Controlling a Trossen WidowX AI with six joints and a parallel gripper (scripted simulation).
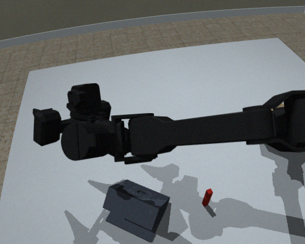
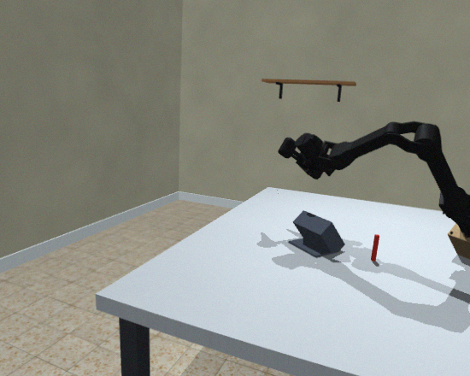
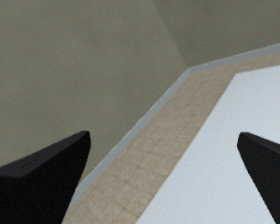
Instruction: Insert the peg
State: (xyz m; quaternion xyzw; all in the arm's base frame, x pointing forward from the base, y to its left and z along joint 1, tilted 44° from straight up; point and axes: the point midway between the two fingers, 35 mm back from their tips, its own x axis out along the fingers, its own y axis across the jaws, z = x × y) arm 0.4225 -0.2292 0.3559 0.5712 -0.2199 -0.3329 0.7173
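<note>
The red peg lies 32 cm behind my hand, 14 cm to the left of it and 22 cm below it. Also, from my hand: flat base plate 13 cm behind, 15 cm to the left, 26 cm below.
</note>
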